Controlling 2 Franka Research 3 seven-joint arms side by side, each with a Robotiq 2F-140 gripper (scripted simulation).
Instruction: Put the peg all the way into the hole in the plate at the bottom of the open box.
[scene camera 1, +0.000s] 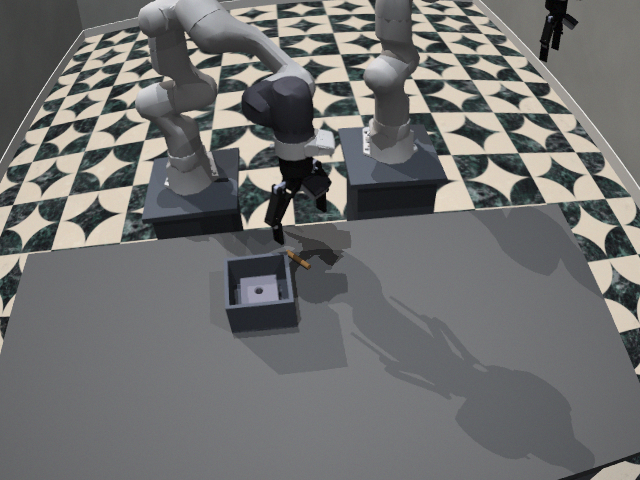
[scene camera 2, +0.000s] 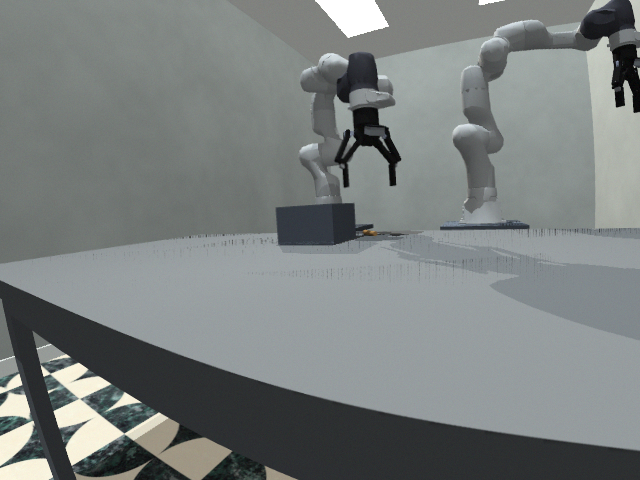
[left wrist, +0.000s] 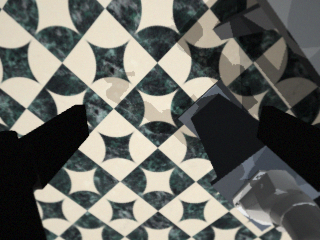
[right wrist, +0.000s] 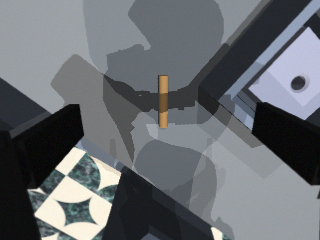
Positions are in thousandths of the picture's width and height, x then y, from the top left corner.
The right gripper shows in scene camera 1 (470, 470), in scene camera 2 (579, 389) and in the right wrist view (527, 498); in the left wrist view it is out of frame.
